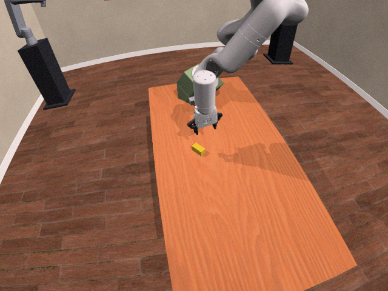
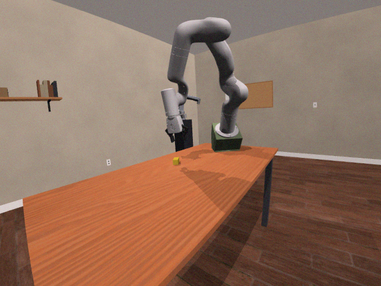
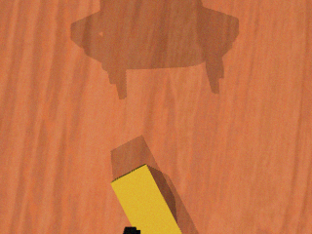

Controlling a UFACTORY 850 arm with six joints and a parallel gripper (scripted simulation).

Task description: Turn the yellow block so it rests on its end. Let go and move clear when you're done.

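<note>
Right now my hand is 14 cm above the yellow block and 4 cm to the left of it.
</note>
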